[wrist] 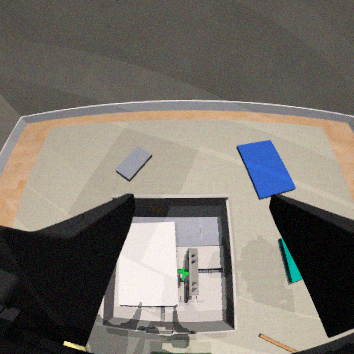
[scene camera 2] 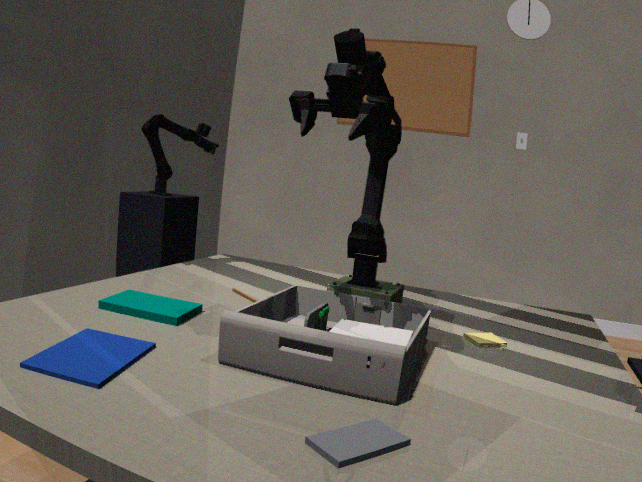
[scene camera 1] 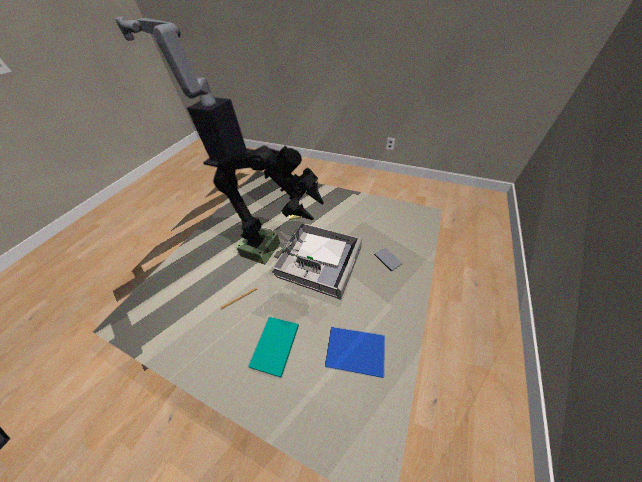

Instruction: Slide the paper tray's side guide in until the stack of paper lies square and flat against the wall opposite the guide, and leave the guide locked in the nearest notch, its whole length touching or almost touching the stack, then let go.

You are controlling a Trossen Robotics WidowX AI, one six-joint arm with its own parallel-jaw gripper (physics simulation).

Observation:
The gripper (scene camera 2: 325, 136) is open and holds nothing. A blue pad (scene camera 2: 92, 358), a small grey card (scene camera 2: 345, 446) and a teal pad (scene camera 2: 156, 308) rest on the table. Also in view: a white paper stack (scene camera 2: 397, 336).
The white paper stack is seen too in the wrist view (wrist: 147, 275) and in scene camera 1 (scene camera 1: 326, 251). The blue pad also shows in the wrist view (wrist: 267, 172) and in scene camera 1 (scene camera 1: 354, 351). The teal pad is seen too in scene camera 1 (scene camera 1: 272, 352).

